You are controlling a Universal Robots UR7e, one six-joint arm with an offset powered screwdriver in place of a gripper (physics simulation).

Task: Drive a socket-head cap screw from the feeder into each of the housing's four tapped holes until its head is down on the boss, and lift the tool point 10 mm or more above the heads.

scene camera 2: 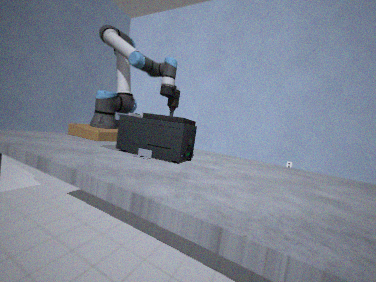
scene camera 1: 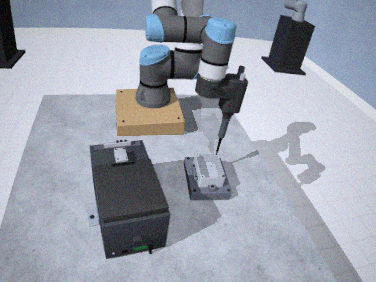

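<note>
The light grey open-topped housing sits in a dark fixture right of the feeder in scene camera 1. It does not show in scene camera 2. My screwdriver points down, slightly tilted, with its thin dark bit tip at the housing's back right corner. Whether the tip touches there, or bears a screw, is too small to tell. In scene camera 2 the feeder hides the tip. Small dark spots show at the housing's corners; screw heads and empty holes cannot be told apart. The black feeder has small dark screws at its back end.
The arm stands on a wooden base block behind the feeder. A small light plate juts from the feeder's side. The grey table carries everything. A dark pedestal stands beyond it at the back right.
</note>
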